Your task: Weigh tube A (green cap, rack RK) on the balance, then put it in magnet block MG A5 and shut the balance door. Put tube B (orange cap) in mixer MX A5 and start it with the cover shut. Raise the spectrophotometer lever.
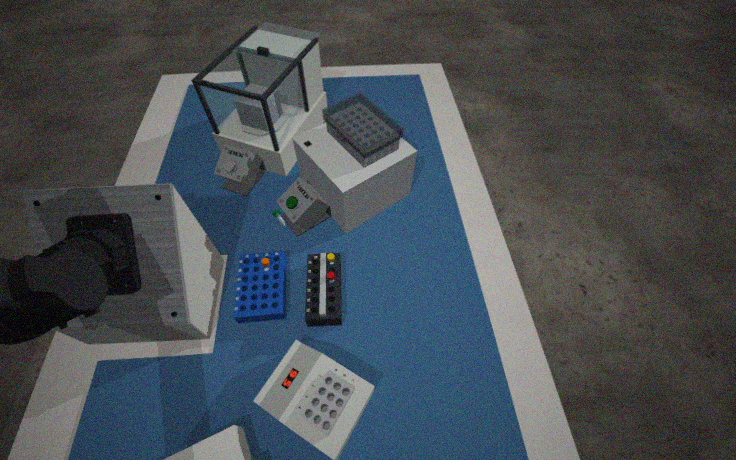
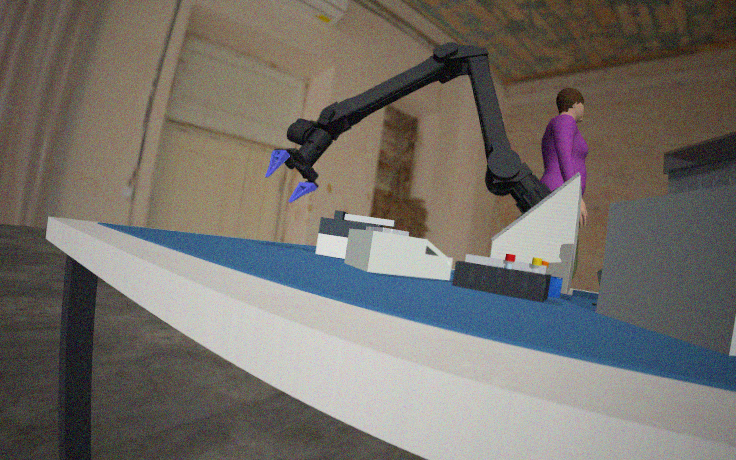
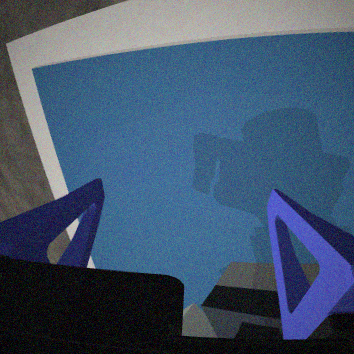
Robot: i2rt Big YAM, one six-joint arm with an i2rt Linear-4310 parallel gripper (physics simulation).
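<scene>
My gripper (image 2: pixel 277 189) (image 3: pixel 185 192) is open and empty, high above the mat's far end. A small green-capped tube (image 1: pixel 278 218) lies tilted against the green-button box. The orange-capped tube (image 1: pixel 265 262) stands in the blue rack (image 1: pixel 259 313). The black magnet block (image 1: pixel 323 321) (image 2: pixel 499 280) holds yellow- and red-capped tubes. The glass-walled balance (image 1: pixel 249 141) is at the back; its door state is unclear. The mixer (image 1: pixel 374 195) has a clear cover (image 1: pixel 362 125) over its wells. The dark and white box, apparently the spectrophotometer (image 1: pixel 211 447) (image 2: pixel 332 244) (image 3: pixel 245 272), has a white bar on top.
A white block with a red display (image 1: pixel 314 401) (image 2: pixel 401 254) (image 3: pixel 197 322) stands between the racks and the spectrophotometer. The green-button box (image 1: pixel 303 208) is before the mixer, a knob box (image 1: pixel 238 168) before the balance. The arm's bracket (image 1: pixel 189 282) (image 2: pixel 542 227) is beside the blue rack.
</scene>
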